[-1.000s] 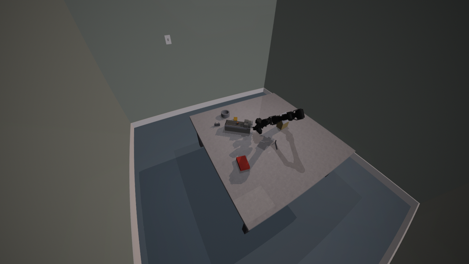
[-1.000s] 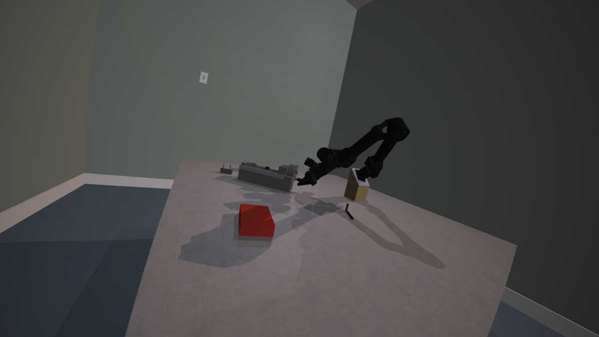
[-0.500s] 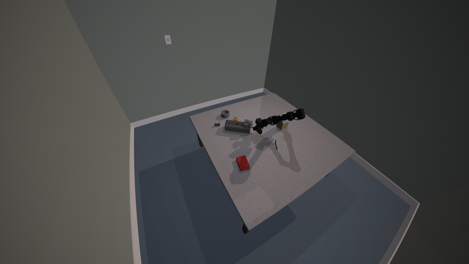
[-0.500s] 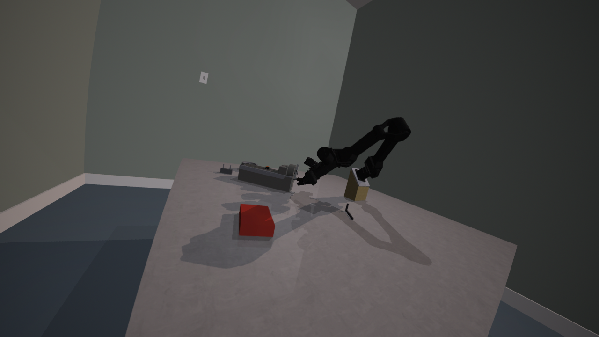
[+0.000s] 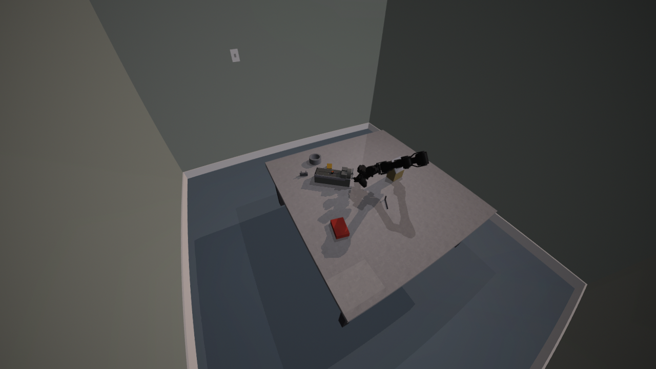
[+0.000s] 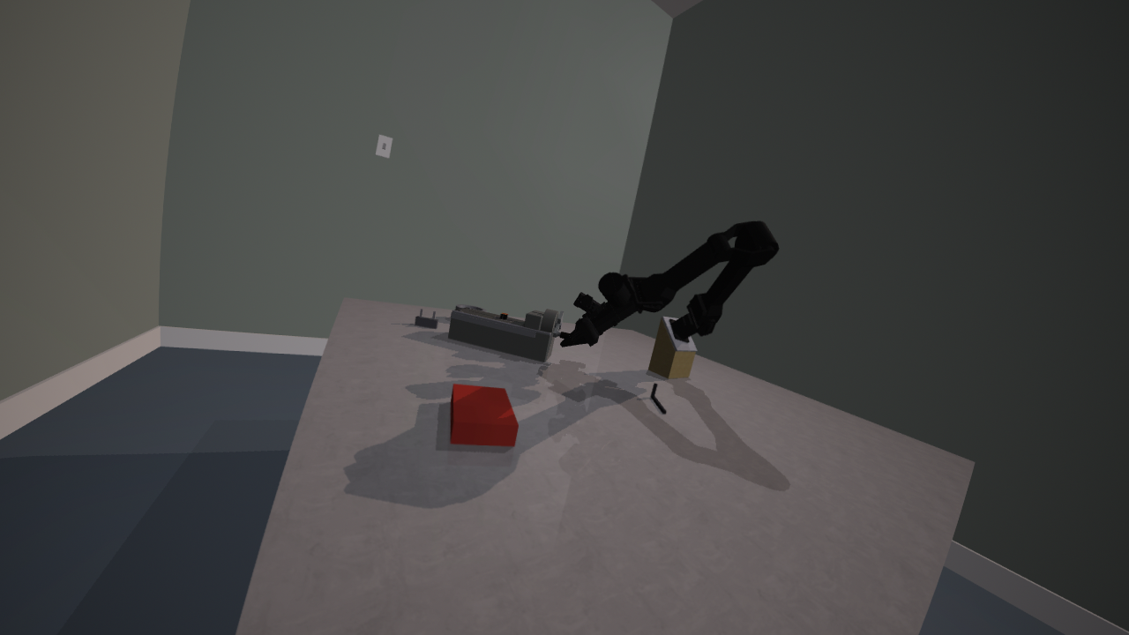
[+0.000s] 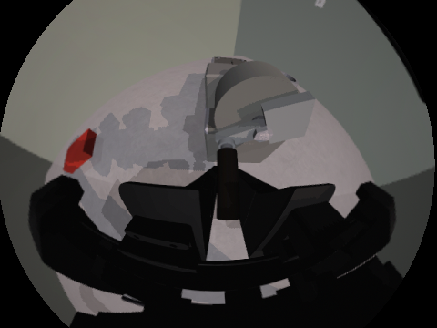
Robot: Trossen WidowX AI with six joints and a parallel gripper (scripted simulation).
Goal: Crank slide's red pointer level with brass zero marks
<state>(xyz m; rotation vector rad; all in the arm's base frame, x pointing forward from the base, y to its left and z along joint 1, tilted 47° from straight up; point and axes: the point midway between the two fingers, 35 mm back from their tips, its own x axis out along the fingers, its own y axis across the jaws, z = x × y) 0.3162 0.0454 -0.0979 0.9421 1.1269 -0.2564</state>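
My gripper tip is 10 mm past the black crank handle, 10 mm to the right of it and 20 mm below it. The rest, counted from my gripper tip: yellow block (70 mm ahead, 260 mm to the right, 40 mm below); then red pointer (120 mm ahead, 120 mm to the right, 30 mm above); then black bent key (120 mm behind, 230 mm to the left, 40 mm below).
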